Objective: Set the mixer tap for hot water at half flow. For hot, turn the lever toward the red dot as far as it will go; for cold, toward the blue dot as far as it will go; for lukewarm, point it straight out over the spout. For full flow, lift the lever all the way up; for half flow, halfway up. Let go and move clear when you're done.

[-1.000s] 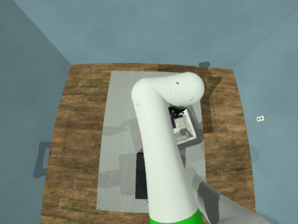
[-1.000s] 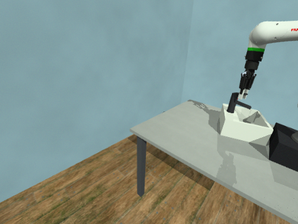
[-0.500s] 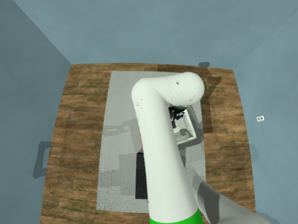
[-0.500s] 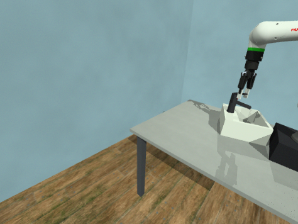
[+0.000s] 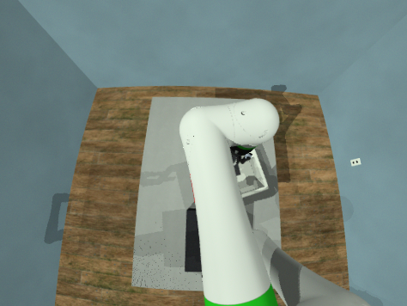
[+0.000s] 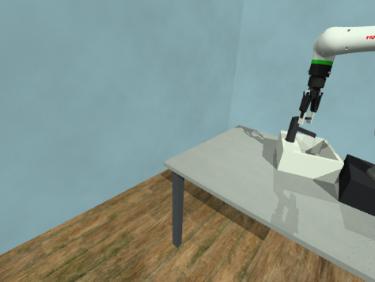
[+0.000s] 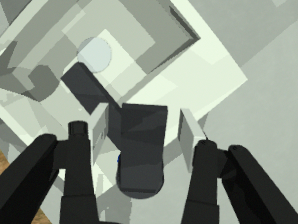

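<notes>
My gripper is now 1 cm to the left of the lever and 1 cm short of it. Round my hand: white basin: 24 cm below, 7 cm behind, 5 cm to the right.
</notes>
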